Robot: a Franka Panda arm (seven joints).
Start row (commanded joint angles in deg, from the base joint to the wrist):
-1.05 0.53 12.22 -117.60 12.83 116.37 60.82
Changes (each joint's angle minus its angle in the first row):
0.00 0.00 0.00 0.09 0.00 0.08 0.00
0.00 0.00 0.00 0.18 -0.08 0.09 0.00
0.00 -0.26 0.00 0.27 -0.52 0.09 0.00
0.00 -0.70 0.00 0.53 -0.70 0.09 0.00
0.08 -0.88 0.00 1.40 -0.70 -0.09 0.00
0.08 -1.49 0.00 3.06 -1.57 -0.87 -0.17
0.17 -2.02 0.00 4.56 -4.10 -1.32 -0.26
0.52 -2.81 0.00 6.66 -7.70 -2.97 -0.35
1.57 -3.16 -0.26 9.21 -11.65 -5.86 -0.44
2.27 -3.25 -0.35 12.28 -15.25 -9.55 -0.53
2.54 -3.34 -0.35 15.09 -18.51 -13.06 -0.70
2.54 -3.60 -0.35 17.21 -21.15 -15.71 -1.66
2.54 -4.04 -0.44 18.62 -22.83 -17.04 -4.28
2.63 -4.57 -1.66 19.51 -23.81 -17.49 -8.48
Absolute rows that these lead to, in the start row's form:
-1.05 0.53 12.22 -117.51 12.83 116.45 60.82
-1.05 0.53 12.22 -117.42 12.75 116.46 60.82
-1.05 0.27 12.22 -117.33 12.31 116.46 60.82
-1.05 -0.17 12.22 -117.07 12.13 116.46 60.82
-0.97 -0.35 12.22 -116.20 12.13 116.28 60.82
-0.97 -0.96 12.22 -114.54 11.26 115.50 60.65
-0.88 -1.49 12.22 -113.04 8.73 115.05 60.56
-0.53 -2.28 12.22 -110.94 5.13 113.40 60.47
0.52 -2.63 11.96 -108.39 1.18 110.51 60.38
1.22 -2.72 11.87 -105.32 -2.42 106.82 60.29
1.49 -2.81 11.87 -102.51 -5.68 103.31 60.12
1.49 -3.07 11.87 -100.39 -8.32 100.66 59.16
1.49 -3.51 11.78 -98.98 -10.00 99.33 56.54
1.58 -4.04 10.56 -98.09 -10.98 98.88 52.34

